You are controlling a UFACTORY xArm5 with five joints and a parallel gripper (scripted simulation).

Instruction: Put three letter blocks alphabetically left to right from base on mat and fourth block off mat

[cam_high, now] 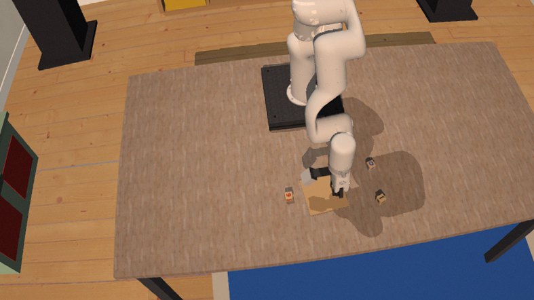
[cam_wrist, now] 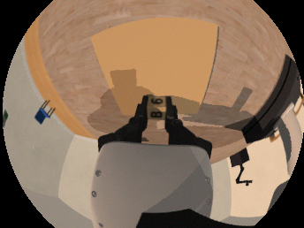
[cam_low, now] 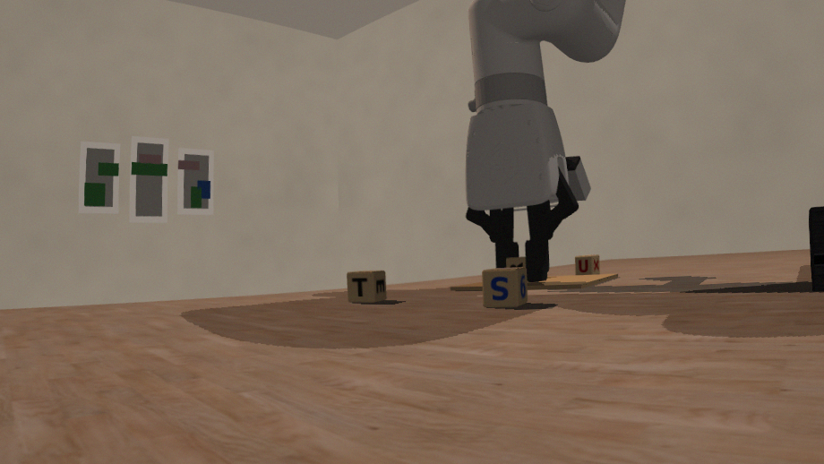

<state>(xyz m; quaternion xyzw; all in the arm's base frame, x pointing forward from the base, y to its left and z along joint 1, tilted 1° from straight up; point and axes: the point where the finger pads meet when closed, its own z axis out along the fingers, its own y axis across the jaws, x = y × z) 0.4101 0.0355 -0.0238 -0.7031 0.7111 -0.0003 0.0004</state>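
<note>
Right now my hand is 40 mm to the left of the tan mat and 20 mm above it. Round my hand: letter block (160 mm to the right, 10 mm below).
</note>
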